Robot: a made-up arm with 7 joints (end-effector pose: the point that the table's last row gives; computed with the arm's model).
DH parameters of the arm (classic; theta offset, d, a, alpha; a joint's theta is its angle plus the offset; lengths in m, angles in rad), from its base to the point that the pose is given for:
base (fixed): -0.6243 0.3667 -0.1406 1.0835
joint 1: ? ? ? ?
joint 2: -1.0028 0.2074 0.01 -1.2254
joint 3: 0 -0.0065 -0.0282 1.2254
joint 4: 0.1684 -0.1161 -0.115 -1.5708
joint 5: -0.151 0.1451 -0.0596 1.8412
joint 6: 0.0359 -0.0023 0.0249 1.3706
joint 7: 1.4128 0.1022 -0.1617 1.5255
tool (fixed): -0.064 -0.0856 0 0
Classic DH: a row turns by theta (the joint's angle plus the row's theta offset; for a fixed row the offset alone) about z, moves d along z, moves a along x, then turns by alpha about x.
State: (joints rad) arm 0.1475 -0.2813 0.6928 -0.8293 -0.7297 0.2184 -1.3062
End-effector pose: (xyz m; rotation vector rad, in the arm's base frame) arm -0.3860 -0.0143 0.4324 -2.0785 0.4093 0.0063
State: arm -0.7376 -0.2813 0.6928 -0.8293 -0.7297 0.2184 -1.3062
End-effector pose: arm -0.3303 0.0301 0.5619 -1.4729 1.1066 0.4770
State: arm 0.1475 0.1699 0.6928 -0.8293 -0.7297 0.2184 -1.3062
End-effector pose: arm -0.4455 -0.0298 0.2869 -1.9848 0.0956 -0.4223
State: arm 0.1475 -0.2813 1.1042 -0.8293 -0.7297 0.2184 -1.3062
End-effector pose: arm -0.3876 -0.1544 0.3952 -1.9806 -0.0444 0.1472
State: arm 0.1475 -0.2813 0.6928 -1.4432 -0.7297 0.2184 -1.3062
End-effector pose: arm -0.2717 0.0749 0.5037 -2.4717 0.6919 0.4813
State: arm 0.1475 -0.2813 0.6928 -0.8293 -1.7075 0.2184 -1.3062
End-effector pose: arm -0.3559 0.1241 0.3304 -2.2700 0.9435 -1.0161
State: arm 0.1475 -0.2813 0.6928 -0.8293 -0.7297 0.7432 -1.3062
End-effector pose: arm -0.3486 -0.0415 0.3591 -2.0896 -0.0479 -0.4365
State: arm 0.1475 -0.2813 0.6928 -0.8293 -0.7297 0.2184 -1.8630
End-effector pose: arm -0.3345 -0.0984 0.4519 -1.9449 0.0412 0.5435
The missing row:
joint 1: 0.9945 -0.1352 -0.1112 0.7714
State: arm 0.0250 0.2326 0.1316 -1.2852 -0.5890 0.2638 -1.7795
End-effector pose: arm -0.2959 0.0678 0.4637 -1.9238 0.6659 0.3337
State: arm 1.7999 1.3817 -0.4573 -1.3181 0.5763 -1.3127 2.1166
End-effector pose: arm 0.0144 -0.0908 0.1979 -0.3889 0.2708 -2.8465
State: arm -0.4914 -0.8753 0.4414 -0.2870 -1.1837 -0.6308 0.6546
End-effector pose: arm -0.0939 0.2327 0.3570 1.0309 -1.7573 0.2116
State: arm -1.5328 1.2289 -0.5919 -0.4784 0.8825 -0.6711 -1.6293
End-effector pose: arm -0.3803 0.1917 0.5285 -0.4299 0.5929 0.3110
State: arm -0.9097 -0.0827 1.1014 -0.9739 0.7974 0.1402 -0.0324
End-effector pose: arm -0.3957 -0.0917 0.5147 -1.1148 0.7669 0.7732
